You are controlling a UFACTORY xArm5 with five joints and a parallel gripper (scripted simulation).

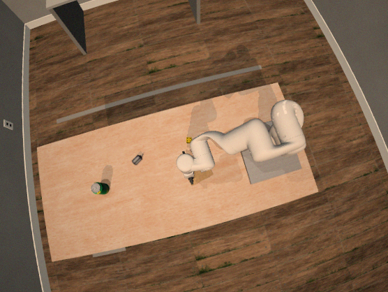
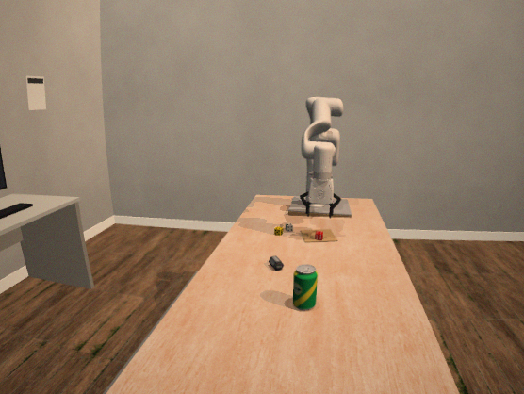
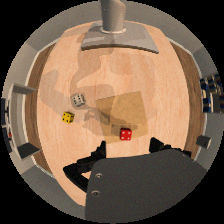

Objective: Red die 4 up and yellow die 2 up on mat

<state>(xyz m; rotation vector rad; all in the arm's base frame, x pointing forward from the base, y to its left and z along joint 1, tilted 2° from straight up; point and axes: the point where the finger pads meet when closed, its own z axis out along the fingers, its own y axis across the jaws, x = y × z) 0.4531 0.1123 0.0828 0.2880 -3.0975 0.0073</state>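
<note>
Now: hand 180 mm to the left of the yellow die, 100 mm above it and 10 mm past it. The rest, counted from my hand: brown mat 110 mm below, 40 mm behind, 10 mm to the right; white die 150 mm to the right, 100 mm below, 70 mm behind; red die 100 mm below.
</note>
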